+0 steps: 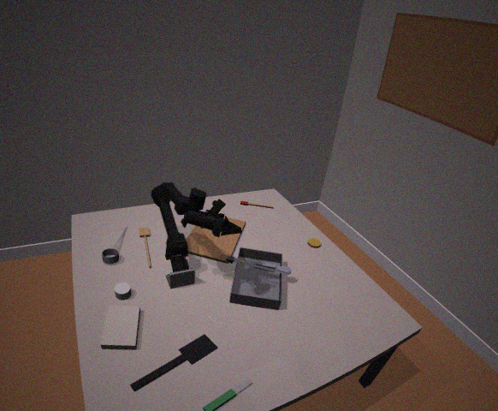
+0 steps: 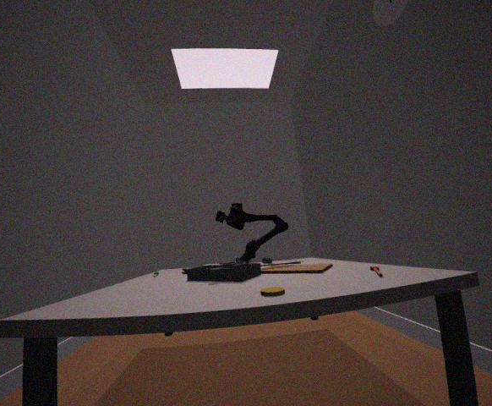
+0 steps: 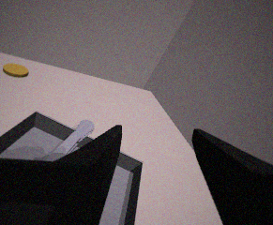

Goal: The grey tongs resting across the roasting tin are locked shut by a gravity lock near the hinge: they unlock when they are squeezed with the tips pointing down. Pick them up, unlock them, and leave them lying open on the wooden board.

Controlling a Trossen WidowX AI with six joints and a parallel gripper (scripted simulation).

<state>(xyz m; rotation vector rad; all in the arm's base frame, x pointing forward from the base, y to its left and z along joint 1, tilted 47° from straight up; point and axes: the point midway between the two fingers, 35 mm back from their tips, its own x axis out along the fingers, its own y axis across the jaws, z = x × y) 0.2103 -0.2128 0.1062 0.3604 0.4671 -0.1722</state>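
My gripper tip is 60 mm short of the yellow lock piece, 80 mm to the right of it and 230 mm above it. Also, from my gripper tip: wooden board 20 mm ahead, 360 mm to the left, 290 mm below; then black spatula 290 mm behind, 310 mm to the right, 290 mm below; then roasting tin 110 mm ahead, 10 mm to the left, 270 mm below.
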